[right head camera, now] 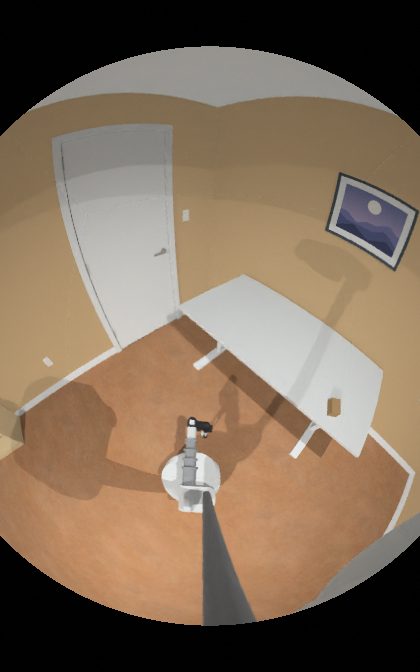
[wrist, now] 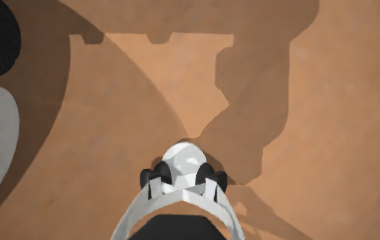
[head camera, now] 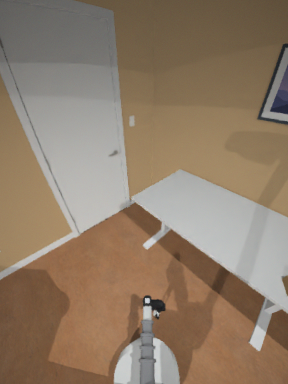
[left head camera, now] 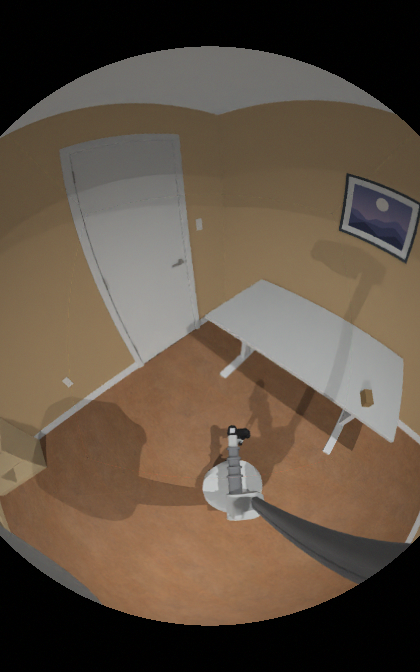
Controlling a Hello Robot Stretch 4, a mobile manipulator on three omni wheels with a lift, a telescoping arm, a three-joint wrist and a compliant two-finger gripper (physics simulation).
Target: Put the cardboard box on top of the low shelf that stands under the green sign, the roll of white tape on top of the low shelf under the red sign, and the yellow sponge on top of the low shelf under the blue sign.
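Frame: origin at the robot's base, x ahead, y left, z up, level; millimetres.
Seen in the pictures: gripper, fingertip midpoint: (wrist: 183,175) (head camera: 157,313).
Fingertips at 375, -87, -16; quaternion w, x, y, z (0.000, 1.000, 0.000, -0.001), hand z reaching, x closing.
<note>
A point is followed by its place in that frame, as x, y, z.
The roll of white tape (wrist: 184,156) @(376, -64, -3) shows in the wrist view as a white disc, upper face towards the camera, low over or on the floor. My gripper (wrist: 183,175) @(375, -87, -15) (head camera: 157,314) @(375, -87, -15) (left head camera: 241,442) (right head camera: 204,434) points down and is shut on it, one black fingertip pressed against each side. Whether the roll touches the floor I cannot tell. A small brown cardboard box (left head camera: 367,398) (right head camera: 333,407) stands on the right part of the white table; its edge shows at the right of the head view. The yellow sponge, the coloured signs and their low shelves cannot be made out.
The white table (head camera: 215,220) @(821, -524, 693) (left head camera: 300,335) (right head camera: 280,325) stands along the wall ahead and right, its feet on the floor. A closed door (head camera: 75,125) @(1422, 642, 1259) is ahead left. A tan boxy piece (left head camera: 20,462) (right head camera: 7,435) is at the far left. My white base (wrist: 6,135) @(196, -46, 14) shows at left.
</note>
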